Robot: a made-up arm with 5 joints.
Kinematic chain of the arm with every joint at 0, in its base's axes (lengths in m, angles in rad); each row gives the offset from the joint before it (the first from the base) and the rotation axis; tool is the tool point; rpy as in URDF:
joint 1: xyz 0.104 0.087 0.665 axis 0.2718 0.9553 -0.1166
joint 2: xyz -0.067 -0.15 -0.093 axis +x
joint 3: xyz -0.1 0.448 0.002 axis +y
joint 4: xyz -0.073 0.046 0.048 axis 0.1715 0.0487 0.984
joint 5: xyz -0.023 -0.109 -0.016 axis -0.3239 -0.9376 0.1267
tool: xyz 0.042 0.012 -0.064 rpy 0 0 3.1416
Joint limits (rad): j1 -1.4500..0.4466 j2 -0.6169..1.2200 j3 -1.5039..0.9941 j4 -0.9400..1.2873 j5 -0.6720..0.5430
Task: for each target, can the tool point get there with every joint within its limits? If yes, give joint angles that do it. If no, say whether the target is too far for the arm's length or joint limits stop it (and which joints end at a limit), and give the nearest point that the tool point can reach.
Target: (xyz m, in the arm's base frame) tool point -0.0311 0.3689 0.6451
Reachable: yes | joints 0.0738 0.1747 -1.0343 0.6017 0.1234
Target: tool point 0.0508 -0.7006 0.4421
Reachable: no: joint limits stop it (at a limit: joint 1, joint 2, joint 4, joint 5) | nearest point -0.2571 -0.0517 0.5279 | short by 0.723 m
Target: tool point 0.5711 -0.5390 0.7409
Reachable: no: joint limits stop it (at a limit: joint 1, joint 2, joint 3, joint 4) | nearest point 0.5076 0.0450 0.4161 | short by 0.671 m
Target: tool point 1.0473 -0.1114 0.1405
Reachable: no: too far | nearest point 0.5418 0.0505 0.3524 | short by 0.571 m
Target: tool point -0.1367 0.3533 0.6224
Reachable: yes | joints 0.1130 0.1774 -0.2026 0.0863 -0.5323
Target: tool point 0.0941 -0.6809 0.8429
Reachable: no: joint limits stop it (at a limit: joint 1, joint 2, joint 3, joint 4, joint 5) | nearest point 0.0165 -0.0726 1.0290 | short by 0.641 m
